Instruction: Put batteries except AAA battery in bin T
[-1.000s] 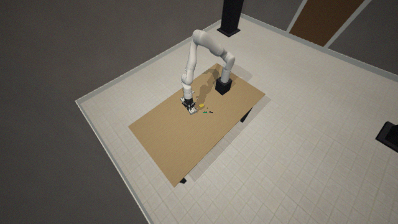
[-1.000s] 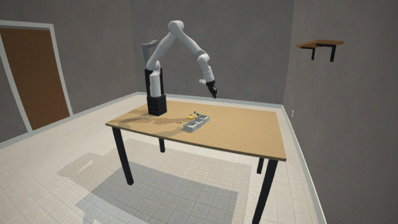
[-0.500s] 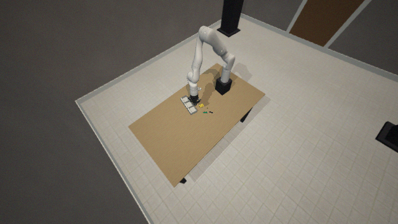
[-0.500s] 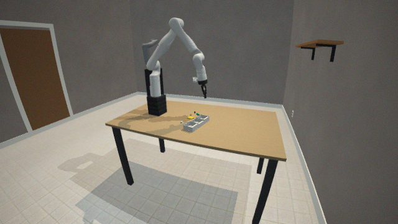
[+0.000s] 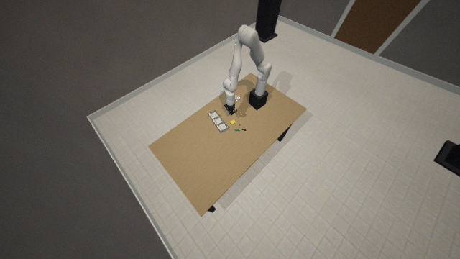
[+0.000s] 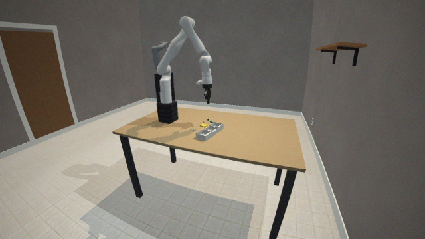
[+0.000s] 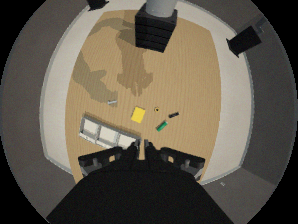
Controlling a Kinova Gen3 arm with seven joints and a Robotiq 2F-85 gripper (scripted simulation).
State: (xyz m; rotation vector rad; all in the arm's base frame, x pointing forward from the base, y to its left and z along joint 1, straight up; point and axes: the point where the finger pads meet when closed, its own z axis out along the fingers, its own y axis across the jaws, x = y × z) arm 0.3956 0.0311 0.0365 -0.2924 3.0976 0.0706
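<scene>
My gripper is now 190 mm above the grey bin, 120 mm to the left of it and 70 mm short of it. The rest, counted from my hand: green battery: 210 mm below, 80 mm to the left, 10 mm behind; black cylinder: 210 mm below, 120 mm to the left, 60 mm behind; yellow block: 210 mm below, 40 mm behind, 20 mm to the right.
</scene>
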